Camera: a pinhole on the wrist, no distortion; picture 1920 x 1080 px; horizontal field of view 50.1 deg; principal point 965.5 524.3 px. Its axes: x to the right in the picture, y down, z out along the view. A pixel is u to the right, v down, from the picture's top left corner.
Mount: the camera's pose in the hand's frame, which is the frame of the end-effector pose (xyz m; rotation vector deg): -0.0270 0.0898 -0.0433 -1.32 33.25 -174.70
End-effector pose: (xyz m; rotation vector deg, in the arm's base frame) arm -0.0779 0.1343 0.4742 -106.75 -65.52 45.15
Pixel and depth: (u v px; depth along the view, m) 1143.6 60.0 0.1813
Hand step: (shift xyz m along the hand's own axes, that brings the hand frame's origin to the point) -0.0402 0.0607 0.1405
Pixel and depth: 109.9 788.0 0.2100
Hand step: 0.0659 -0.0088 0.1414
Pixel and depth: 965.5 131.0 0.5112
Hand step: -0.0193 -0.0068 0.4681
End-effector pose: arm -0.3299 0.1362 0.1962 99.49 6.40 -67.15
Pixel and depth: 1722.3 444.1 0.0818
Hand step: -0.0555 0.0616 0.0342
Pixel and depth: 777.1 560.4 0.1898
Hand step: -0.0054 0.0178 0.1319
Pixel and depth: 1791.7 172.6 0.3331
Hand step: -0.1556 0.0153 0.2885
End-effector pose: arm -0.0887 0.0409 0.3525 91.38 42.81 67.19
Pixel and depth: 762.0 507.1 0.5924
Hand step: 0.0443 -0.1206 0.5090
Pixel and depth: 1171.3 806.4 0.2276
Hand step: -0.0438 -0.0237 0.1571
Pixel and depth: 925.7 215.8 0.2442
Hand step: -0.0182 0.0345 0.1972
